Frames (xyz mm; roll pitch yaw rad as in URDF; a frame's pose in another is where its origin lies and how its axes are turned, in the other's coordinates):
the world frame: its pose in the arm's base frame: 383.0 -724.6 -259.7 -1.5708 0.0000 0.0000
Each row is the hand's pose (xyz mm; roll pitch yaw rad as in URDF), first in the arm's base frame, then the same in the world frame.
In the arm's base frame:
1: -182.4 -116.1 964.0 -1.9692 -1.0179 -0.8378
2: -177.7 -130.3 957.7 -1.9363 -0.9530 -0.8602
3: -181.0 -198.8 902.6 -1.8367 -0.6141 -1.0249
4: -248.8 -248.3 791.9 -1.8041 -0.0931 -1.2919
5: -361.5 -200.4 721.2 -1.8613 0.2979 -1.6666
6: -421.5 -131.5 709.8 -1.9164 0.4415 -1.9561
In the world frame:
1: -565.4 -1223.7 608.5 -1.1556 0.4009 -1.1792
2: -560.7 -1217.4 594.3 -1.1238 0.4545 -1.1368
3: -564.0 -1162.3 525.8 -1.0249 0.7733 -0.9361
4: -631.8 -1051.6 476.3 -0.5472 1.2772 -0.3270
5: -744.5 -980.9 524.2 1.5967 1.2583 1.8728
6: -804.5 -969.5 593.1 1.9845 0.9933 2.2426

